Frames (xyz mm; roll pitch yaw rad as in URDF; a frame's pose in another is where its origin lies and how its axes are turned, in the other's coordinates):
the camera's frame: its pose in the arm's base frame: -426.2 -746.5 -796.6 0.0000 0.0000 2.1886
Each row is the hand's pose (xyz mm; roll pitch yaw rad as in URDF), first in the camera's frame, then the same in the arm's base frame.
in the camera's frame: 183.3 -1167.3 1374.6 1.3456 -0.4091 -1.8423
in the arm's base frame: 419.2 79.1 578.0 1.3456 -0.4091 0.3463
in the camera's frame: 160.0 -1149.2 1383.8 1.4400 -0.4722 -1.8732
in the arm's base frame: 417.9 49.6 587.2 1.4400 -0.4722 0.3154
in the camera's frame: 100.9 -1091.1 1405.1 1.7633 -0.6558 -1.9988
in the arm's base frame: 404.8 -32.2 608.5 1.7633 -0.6558 0.1898
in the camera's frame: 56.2 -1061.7 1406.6 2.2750 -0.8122 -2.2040
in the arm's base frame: 406.7 -85.7 610.0 2.2750 -0.8122 -0.0154
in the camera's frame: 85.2 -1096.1 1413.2 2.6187 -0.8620 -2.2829
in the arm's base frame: 417.9 -42.1 616.6 2.6187 -0.8620 -0.0943
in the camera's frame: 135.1 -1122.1 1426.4 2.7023 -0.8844 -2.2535
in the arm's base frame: 410.2 13.6 629.8 2.7023 -0.8844 -0.0649
